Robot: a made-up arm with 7 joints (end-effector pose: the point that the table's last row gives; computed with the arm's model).
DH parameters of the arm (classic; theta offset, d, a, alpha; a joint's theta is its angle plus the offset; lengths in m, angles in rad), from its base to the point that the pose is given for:
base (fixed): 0 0 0 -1.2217
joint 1: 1.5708 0 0 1.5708
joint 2: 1.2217 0 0 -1.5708
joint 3: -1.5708 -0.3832 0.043 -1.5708
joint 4: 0 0 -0.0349 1.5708
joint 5: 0 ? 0 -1.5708
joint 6: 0 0 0 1.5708
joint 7: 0 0 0 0
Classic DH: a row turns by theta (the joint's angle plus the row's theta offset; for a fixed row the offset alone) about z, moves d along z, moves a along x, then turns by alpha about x.
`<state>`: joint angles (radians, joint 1 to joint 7).
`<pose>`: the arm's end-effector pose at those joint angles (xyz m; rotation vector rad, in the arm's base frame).
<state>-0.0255 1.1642 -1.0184 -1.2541 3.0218 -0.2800 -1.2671</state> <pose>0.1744 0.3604 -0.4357 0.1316 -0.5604 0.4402</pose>
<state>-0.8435 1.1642 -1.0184 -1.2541 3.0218 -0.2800 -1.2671</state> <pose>0.5080 0.2592 -0.1578 -0.1266 -1.3151 0.2036</pose>
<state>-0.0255 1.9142 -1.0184 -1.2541 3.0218 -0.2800 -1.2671</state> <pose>0.1674 0.5631 -0.0712 0.8529 -0.7100 0.2288</pose>
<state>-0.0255 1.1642 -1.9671 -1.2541 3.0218 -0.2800 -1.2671</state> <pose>-0.1041 0.3542 -0.4625 0.2122 0.2715 -0.0130</pose>
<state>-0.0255 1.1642 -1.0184 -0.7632 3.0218 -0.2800 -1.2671</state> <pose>0.1282 0.4915 -0.4105 0.6198 -0.5345 0.5496</pose>
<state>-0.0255 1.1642 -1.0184 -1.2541 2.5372 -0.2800 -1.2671</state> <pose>0.1744 0.3604 -0.4357 0.2464 -0.6420 -0.0329</pose>
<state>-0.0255 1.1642 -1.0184 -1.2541 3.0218 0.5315 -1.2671</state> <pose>0.1744 0.3604 -0.4357 -0.6554 -0.4581 0.2103</pose>
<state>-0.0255 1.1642 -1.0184 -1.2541 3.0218 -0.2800 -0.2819</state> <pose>0.1744 0.3604 -0.4357 -0.1610 -0.6006 1.3957</pose>
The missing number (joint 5, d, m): -0.2886
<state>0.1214 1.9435 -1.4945 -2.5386 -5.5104 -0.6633 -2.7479</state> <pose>-0.0101 0.2396 -0.1589 -0.8888 1.3291 2.4995</pose>
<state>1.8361 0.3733 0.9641 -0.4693 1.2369 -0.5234 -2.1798</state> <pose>-0.6518 0.0930 0.1328 0.9385 1.8817 -0.3520</pose>
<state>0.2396 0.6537 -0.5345 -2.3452 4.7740 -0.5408 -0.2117</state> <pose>0.1722 0.0316 -0.2947 -0.9423 1.8393 2.0939</pose>
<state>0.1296 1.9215 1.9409 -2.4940 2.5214 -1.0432 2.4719</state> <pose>-0.0583 0.0818 0.2832 -2.3561 0.8526 -0.8560</pose>
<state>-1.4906 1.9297 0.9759 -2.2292 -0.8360 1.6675 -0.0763</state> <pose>-0.2307 0.1552 0.2513 -0.9949 1.5425 -2.0632</pose>
